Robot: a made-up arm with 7 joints. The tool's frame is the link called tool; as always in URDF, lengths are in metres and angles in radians.
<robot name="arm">
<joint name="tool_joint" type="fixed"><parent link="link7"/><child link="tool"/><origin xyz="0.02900 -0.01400 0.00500" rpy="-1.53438 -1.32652 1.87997"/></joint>
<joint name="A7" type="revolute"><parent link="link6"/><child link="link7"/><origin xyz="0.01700 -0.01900 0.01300" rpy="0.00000 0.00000 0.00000"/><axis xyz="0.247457 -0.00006 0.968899"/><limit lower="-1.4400" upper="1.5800"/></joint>
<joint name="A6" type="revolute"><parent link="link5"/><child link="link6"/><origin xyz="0.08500 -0.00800 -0.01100" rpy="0.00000 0.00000 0.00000"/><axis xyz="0.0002 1 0.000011"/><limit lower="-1.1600" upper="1.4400"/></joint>
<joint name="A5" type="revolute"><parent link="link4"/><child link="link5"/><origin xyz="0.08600 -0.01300 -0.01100" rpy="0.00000 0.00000 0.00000"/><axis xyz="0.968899 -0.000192 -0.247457"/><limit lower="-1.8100" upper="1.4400"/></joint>
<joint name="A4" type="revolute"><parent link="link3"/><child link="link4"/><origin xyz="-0.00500 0.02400 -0.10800" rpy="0.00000 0.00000 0.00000"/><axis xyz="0.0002 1 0.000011"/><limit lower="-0.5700" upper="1.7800"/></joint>
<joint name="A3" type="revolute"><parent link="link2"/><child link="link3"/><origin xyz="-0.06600 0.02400 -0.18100" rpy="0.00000 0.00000 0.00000"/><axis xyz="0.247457 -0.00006 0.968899"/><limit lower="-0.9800" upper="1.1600"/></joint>
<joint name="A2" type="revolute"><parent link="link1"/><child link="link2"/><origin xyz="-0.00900 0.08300 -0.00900" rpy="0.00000 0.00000 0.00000"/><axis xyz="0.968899 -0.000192 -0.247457"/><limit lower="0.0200" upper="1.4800"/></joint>
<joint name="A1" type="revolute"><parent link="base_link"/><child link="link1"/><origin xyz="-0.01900 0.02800 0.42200" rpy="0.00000 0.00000 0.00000"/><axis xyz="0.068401 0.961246 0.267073"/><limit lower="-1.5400" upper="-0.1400"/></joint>
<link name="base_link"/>
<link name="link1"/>
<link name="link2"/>
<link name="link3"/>
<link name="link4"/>
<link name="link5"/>
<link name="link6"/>
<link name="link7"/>
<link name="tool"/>
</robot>
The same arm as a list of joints. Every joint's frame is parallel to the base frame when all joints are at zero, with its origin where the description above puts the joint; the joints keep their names.
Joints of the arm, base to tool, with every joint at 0 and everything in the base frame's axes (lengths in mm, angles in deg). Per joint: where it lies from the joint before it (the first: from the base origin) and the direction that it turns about. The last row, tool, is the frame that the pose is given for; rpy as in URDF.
A1: offset -19.0 28.0 422.0 axis 0.068403 0.961235 0.26711
A2: offset -9.0 83.0 -9.0 axis 0.968889 -0.0002 -0.247497
A3: offset -66.0 24.0 -181.0 axis 0.247497 -0.0001 0.968889
A4: offset -5.0 24.0 -108.0 axis 0.0002 1 0
A5: offset 86.0 -13.0 -11.0 axis 0.968889 -0.0002 -0.247497
A6: offset 85.0 -8.0 -11.0 axis 0.0002 1 0
A7: offset 17.0 -19.0 13.0 axis 0.247497 -0.0001 0.968889
tool: offset 29.0 -14.0 5.0 rpy -87.91 -76.00 107.71
Joint limits (deg, base to tool): -88.24..-8.02 1.15..84.80 -56.15..66.46 -32.66..101.99 -103.71..82.51 -66.46..82.51 -82.51..90.53

